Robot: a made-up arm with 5 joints. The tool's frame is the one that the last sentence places.
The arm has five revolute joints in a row. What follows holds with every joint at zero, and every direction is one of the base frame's.
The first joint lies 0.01 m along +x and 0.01 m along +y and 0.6 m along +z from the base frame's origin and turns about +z.
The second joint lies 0.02 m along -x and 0.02 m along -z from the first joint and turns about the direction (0, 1, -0.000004).
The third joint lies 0.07 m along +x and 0.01 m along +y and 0.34 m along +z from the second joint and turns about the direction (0, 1, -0.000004).
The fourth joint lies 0.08 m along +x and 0.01 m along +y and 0.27 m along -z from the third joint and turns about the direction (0, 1, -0.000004).
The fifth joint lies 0.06 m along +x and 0.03 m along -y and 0.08 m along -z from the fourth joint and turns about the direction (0, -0.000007, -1).
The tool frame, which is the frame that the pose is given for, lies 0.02 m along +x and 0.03 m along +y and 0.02 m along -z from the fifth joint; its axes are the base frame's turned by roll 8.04, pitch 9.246 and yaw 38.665 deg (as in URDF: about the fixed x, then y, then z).
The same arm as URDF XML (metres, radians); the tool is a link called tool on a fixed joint. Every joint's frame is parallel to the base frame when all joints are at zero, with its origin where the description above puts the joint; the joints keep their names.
<robot name="arm">
  <link name="base"/>
  <link name="link1"/>
  <link name="link2"/>
  <link name="link3"/>
  <link name="link4"/>
  <link name="link5"/>
  <link name="tool"/>
  <joint name="joint 1" type="continuous">
    <parent link="base"/>
    <child link="link1"/>
    <origin xyz="0.01 0.01 0.6" rpy="0 0 0"/>
    <axis xyz="0 0 1"/>
  </joint>
  <joint name="joint 2" type="continuous">
    <parent link="link1"/>
    <child link="link2"/>
    <origin xyz="-0.02 0 -0.02" rpy="0 0 0"/>
    <axis xyz="0 1 0"/>
  </joint>
  <joint name="joint 3" type="continuous">
    <parent link="link2"/>
    <child link="link3"/>
    <origin xyz="0.07 0.01 0.34" rpy="0 0 0"/>
    <axis xyz="0 1 0"/>
  </joint>
  <joint name="joint 4" type="continuous">
    <parent link="link3"/>
    <child link="link4"/>
    <origin xyz="0.08 0.01 -0.27" rpy="0 0 0"/>
    <axis xyz="0 1 0"/>
  </joint>
  <joint name="joint 5" type="continuous">
    <parent link="link4"/>
    <child link="link5"/>
    <origin xyz="0.06 -0.03 -0.08" rpy="0 0 0"/>
    <axis xyz="0 0 -1"/>
  </joint>
  <joint name="tool_fixed" type="fixed">
    <parent link="link5"/>
    <child link="tool"/>
    <origin xyz="0.02 0.03 -0.02" rpy="0.1403 0.1614 0.6748"/>
  </joint>
</robot>

